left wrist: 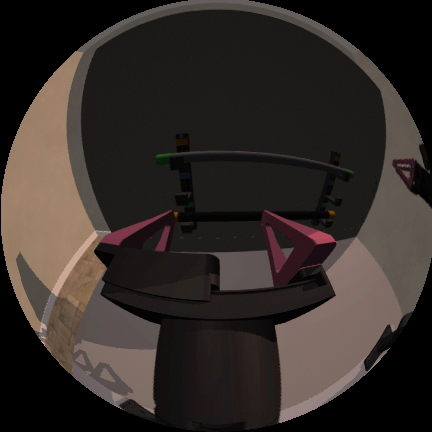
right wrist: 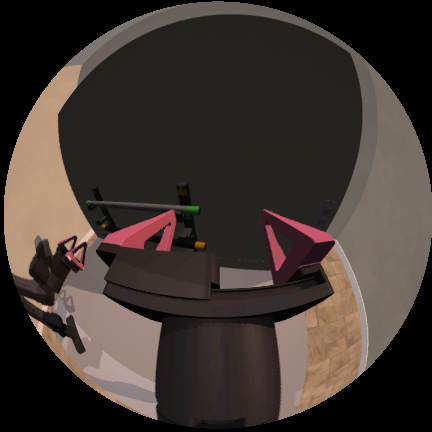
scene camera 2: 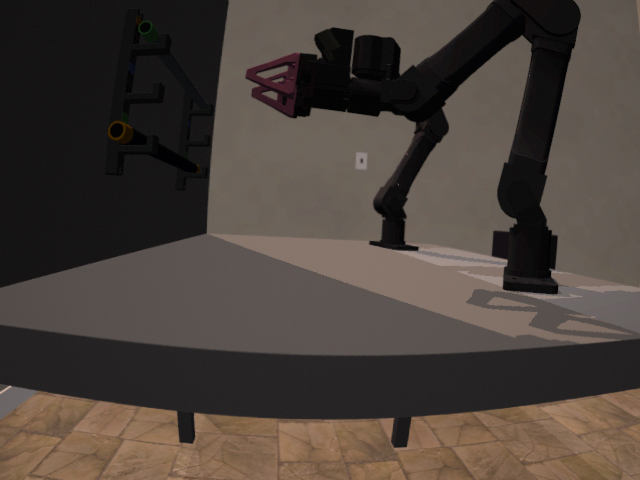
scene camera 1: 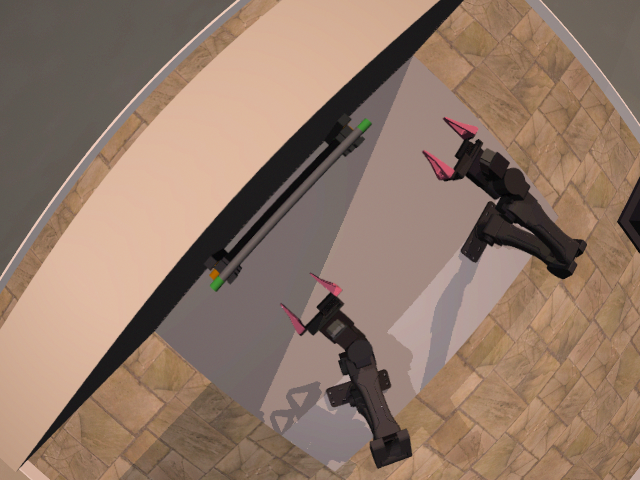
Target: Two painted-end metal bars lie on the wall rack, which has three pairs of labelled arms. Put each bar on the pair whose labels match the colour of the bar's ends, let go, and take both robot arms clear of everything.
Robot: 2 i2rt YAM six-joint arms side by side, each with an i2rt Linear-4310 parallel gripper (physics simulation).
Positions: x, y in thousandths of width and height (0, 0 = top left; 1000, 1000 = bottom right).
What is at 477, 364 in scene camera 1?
An orange-ended black bar.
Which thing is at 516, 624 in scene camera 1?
My left gripper.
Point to a rail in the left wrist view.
753, 455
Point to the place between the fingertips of my left gripper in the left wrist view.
503, 497
